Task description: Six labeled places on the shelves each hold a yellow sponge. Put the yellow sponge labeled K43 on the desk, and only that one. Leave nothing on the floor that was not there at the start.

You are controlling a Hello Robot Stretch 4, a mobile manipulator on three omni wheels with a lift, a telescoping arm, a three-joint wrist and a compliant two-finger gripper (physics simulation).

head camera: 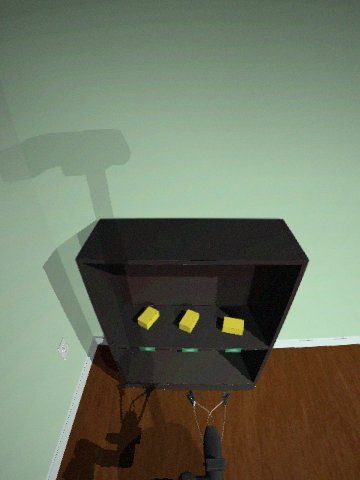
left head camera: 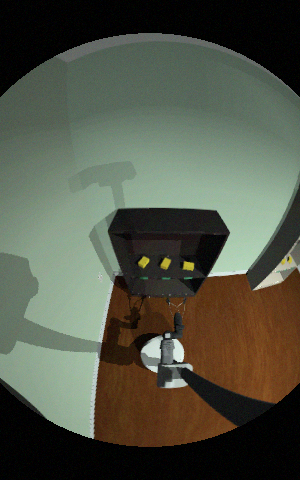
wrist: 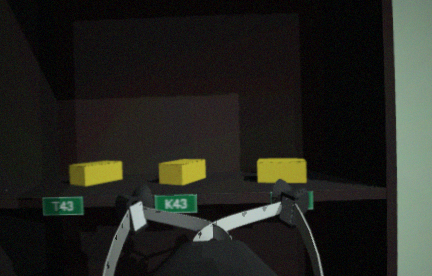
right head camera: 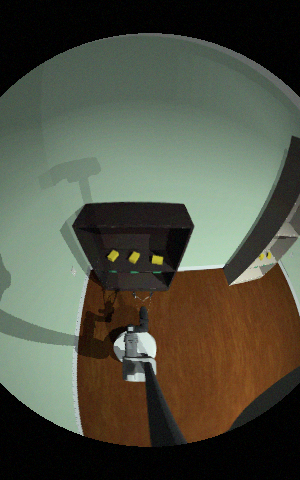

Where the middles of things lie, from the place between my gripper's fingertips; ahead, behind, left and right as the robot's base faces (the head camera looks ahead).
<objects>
Now: the green label T43 (wrist: 51,205) 28 cm to the left of my hand, 21 cm ahead of it and 6 cm below it.
</objects>
